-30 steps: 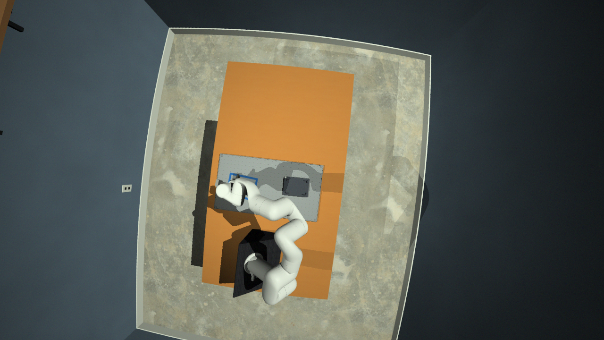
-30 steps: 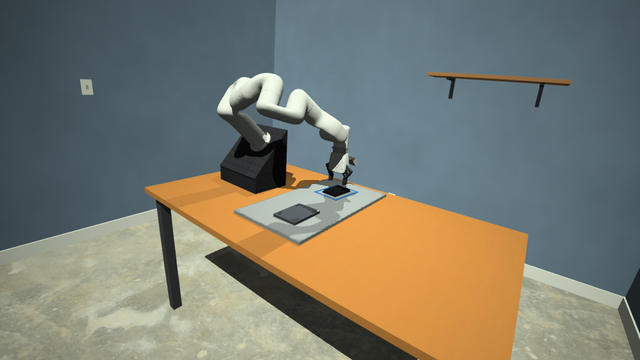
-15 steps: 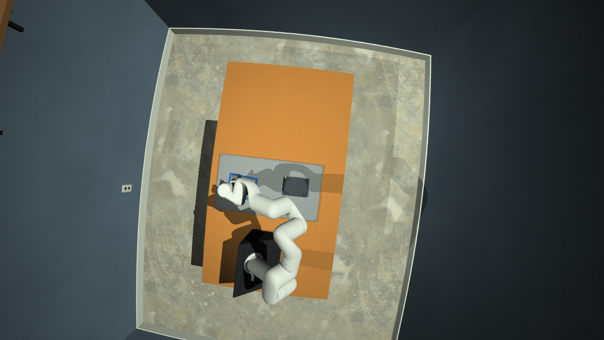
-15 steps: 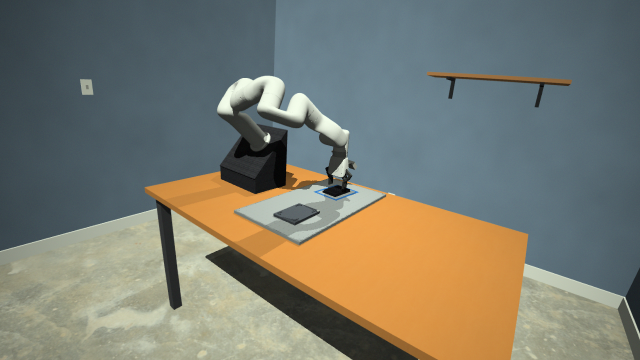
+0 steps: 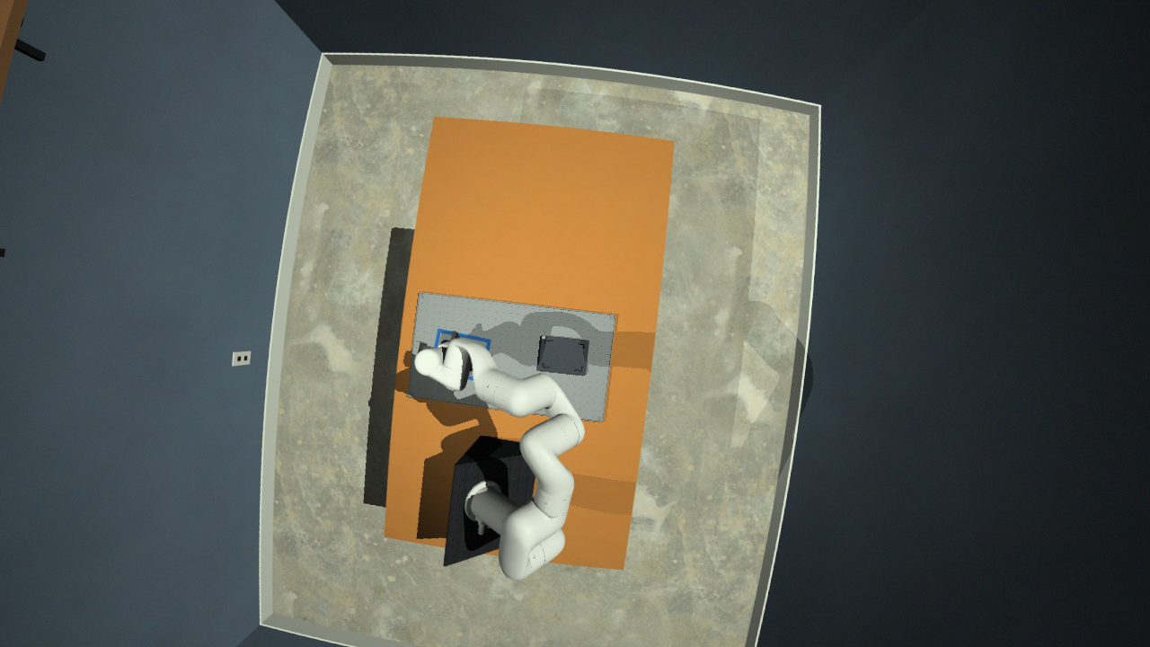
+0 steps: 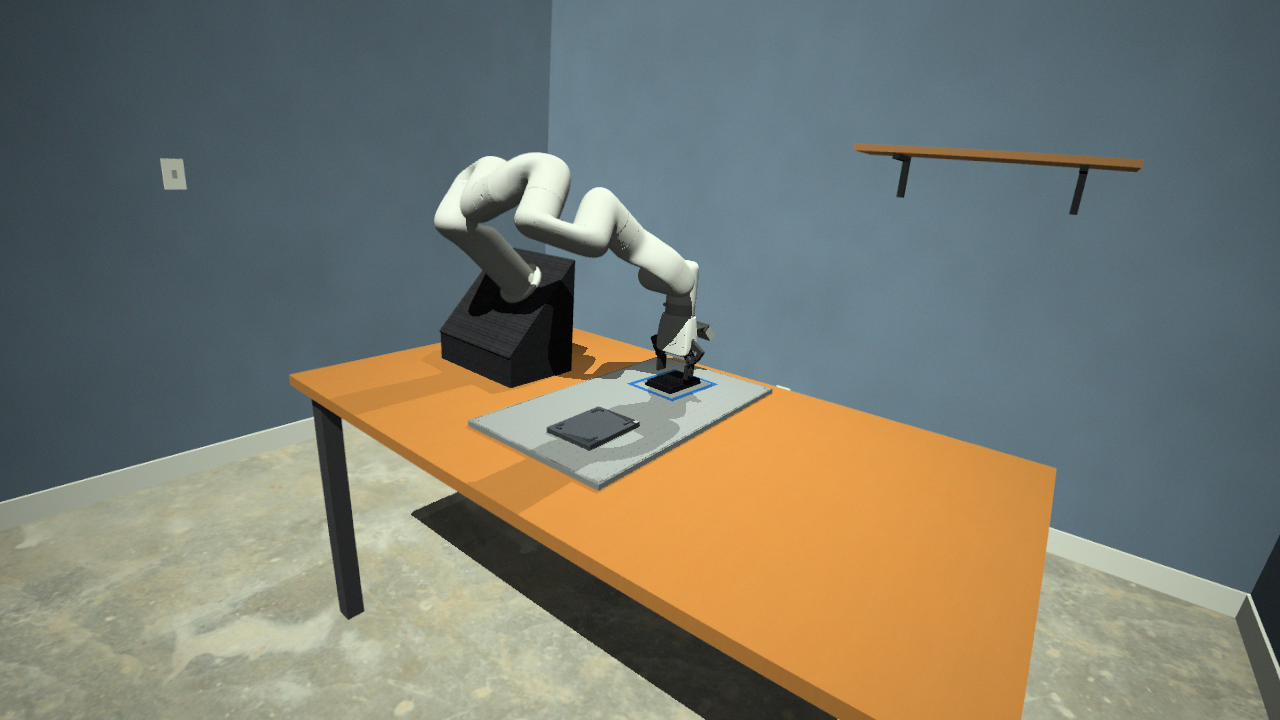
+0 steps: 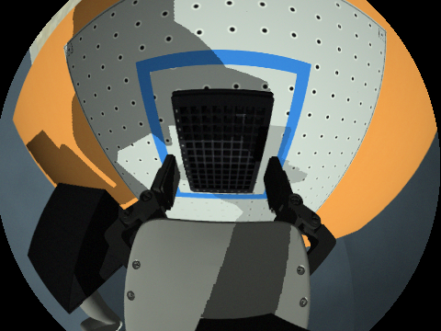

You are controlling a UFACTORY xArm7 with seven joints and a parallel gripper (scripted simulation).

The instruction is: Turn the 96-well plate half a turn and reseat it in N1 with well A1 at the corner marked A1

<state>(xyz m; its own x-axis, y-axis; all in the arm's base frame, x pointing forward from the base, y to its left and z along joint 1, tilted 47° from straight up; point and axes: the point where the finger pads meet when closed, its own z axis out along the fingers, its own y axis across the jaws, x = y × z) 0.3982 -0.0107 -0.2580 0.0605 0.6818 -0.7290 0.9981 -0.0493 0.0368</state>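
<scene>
Right now the black 96-well plate is 30 mm below my hand. From my hand the other things lie so: dark plate nest N1: 360 mm to the right, 50 mm ahead, 30 mm below; then white A1 mark: 280 mm to the right, 100 mm ahead, 30 mm below.
</scene>
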